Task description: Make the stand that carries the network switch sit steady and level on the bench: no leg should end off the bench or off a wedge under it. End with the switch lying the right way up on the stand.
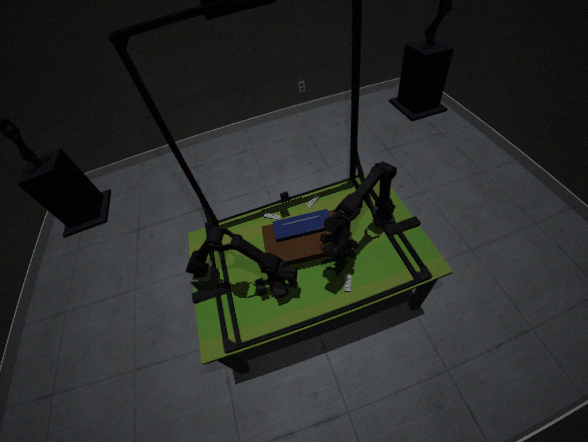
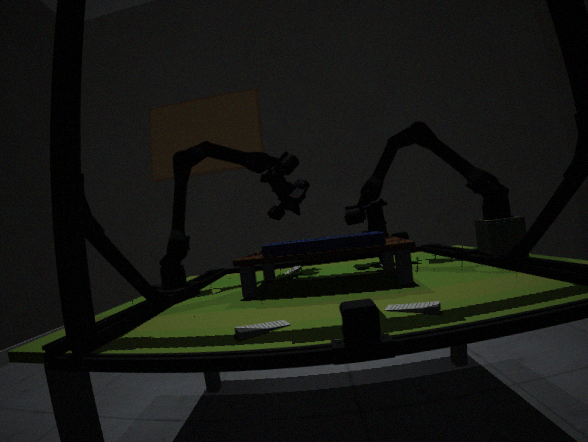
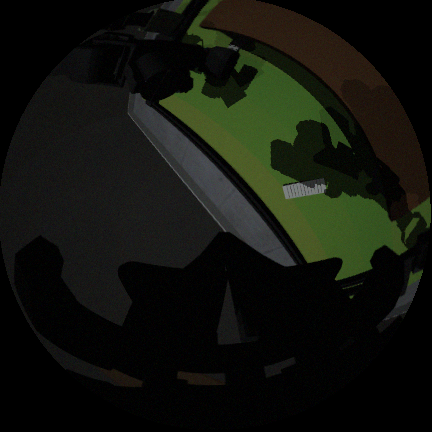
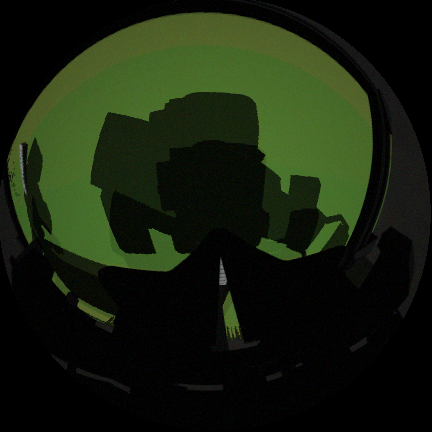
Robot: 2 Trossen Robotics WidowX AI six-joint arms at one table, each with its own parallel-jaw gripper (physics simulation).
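Places are measured from the left arm's base along level axes (x right, y ahead, z up), in millimetres.
Pixels of known places: left gripper, fingertip midpoint: point(image 1: 339, 267) point(image 2: 299, 214) point(image 3: 223, 236); right gripper, fingertip midpoint: point(image 4: 217, 233); left arm's base, link origin: point(image 1: 383, 215) point(image 2: 174, 287); right arm's base, link origin: point(image 1: 201, 271) point(image 2: 498, 218).
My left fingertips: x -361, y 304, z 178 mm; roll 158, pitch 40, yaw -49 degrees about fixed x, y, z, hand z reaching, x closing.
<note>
Ahead of a thing's pixels: the offset from my left fingertips to its top centre. "*": to the spot under its first point. Level surfaces: height alone.
The brown stand point(image 1: 292, 251) point(image 2: 399, 241) point(image 3: 322, 52) stands on its dark legs near the middle of the green bench {dz -212 mm} point(image 1: 380, 263) point(image 2: 318, 312). The blue network switch {dx +310, dy +131, dz -83 mm} point(image 1: 301, 224) point(image 2: 323, 243) lies flat on it. My left gripper point(image 1: 337, 259) point(image 2: 283, 210) point(image 3: 223, 236) is shut and empty, hanging in the air past one end of the stand. My right gripper point(image 1: 270, 287) point(image 2: 358, 216) point(image 4: 217, 233) is shut and empty, low over bare bench beside the stand. White ribbed wedges lie loose: one {dx +20, dy -45, dz -200 mm} point(image 1: 347, 282) point(image 3: 304, 188) point(image 4: 222, 277) near the front edge, two {dx +488, dy +301, dz -200 mm} point(image 1: 272, 216) {dx +557, dy +56, dz -200 mm} point(image 1: 312, 202) point(image 2: 261, 326) point(image 2: 412, 306) at the back.
A black frame of rails point(image 1: 411, 259) runs around the bench, with tall posts point(image 1: 354, 88) rising from it. A small black box {* dx +590, dy +222, dz -167 mm} point(image 1: 283, 196) point(image 2: 360, 324) sits on the back rail. Another wedge {* dx +17, dy -47, dz -205 mm} point(image 2: 292, 269) shows under the stand. Dark pedestals point(image 1: 424, 79) stand on the floor.
</note>
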